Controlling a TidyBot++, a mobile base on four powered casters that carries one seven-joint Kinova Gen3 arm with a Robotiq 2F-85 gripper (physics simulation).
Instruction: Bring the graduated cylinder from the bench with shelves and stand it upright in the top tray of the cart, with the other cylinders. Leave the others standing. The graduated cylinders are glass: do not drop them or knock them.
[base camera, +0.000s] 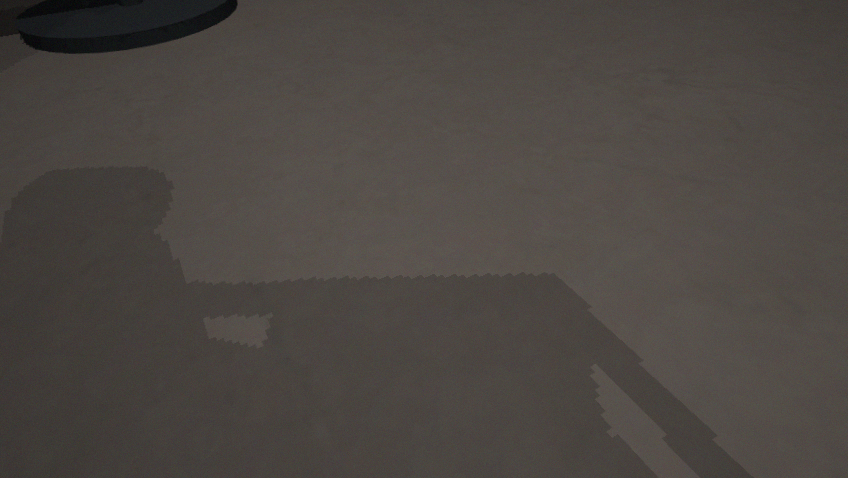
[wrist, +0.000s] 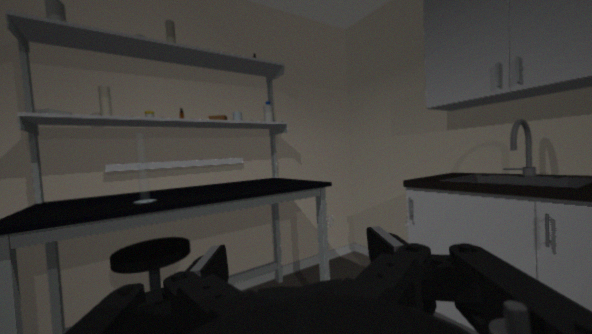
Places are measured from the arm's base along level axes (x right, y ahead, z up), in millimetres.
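Where they show: gripper, fingertip midpoint: (wrist: 297, 251).
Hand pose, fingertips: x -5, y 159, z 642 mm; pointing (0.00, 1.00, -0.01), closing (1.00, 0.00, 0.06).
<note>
After its pixels a point has its place.
A tall, clear graduated cylinder (wrist: 143, 172) @(x -711, y 1254, z 662 mm) stands upright on the black top of the bench with shelves (wrist: 200, 194), left of centre in the wrist view. Its round foot rests on the bench top, and its upper part is faint against the wall. My gripper (wrist: 297, 251) @(x -5, y 159, z 642 mm) is open and empty, low in the wrist view, with the bench some way beyond it. The cart and its top tray do not show in either view.
A round black stool (wrist: 150, 254) (base camera: 127, 29) stands in front of the bench. Small bottles and jars stand on two shelves (wrist: 150, 122) above the bench. A sink counter (wrist: 470, 220) @(x 893, y 1279, z 325 mm) with a tap (wrist: 528, 147) @(x 1353, y 1447, z 676 mm) stands at the right, under wall cabinets (wrist: 470, 55) @(x 1089, y 1523, z 1234 mm).
</note>
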